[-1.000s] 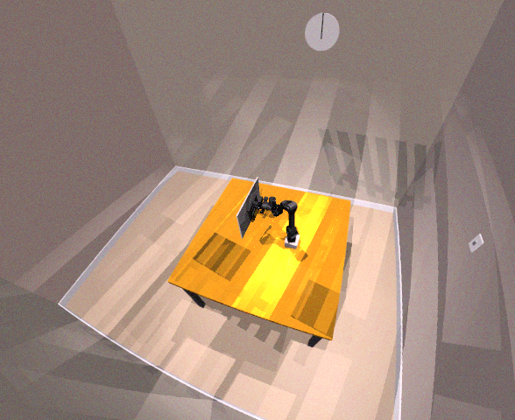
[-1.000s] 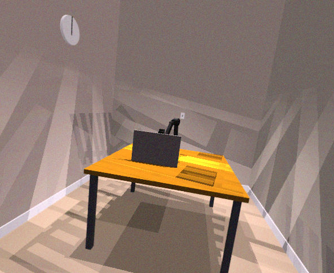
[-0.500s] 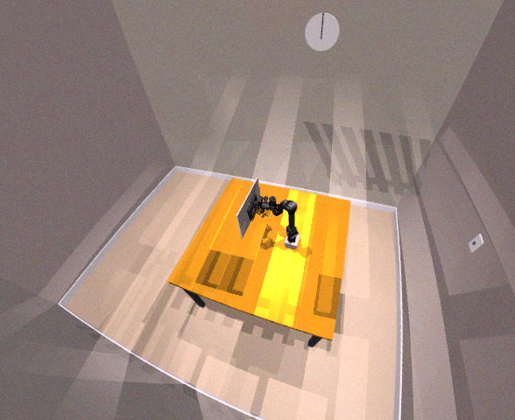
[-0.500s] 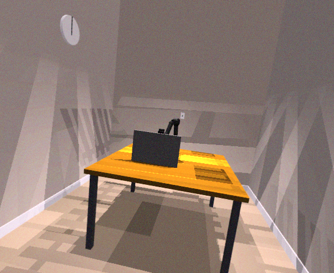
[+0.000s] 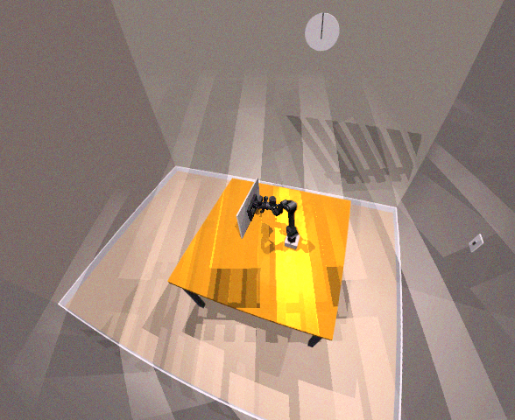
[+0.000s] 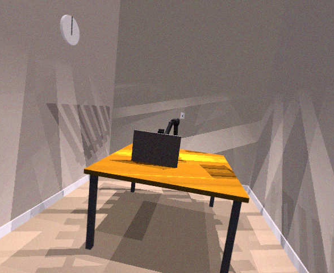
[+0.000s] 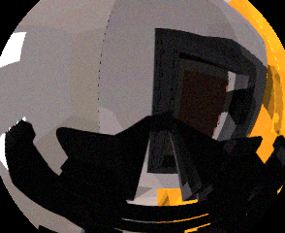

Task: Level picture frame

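Right now my gripper tip is 1 cm short of the dark picture frame, 1 cm to the left of it and 5 cm above it. Also, from my gripper tip: grey wall panel: 2 cm ahead, 7 cm below.
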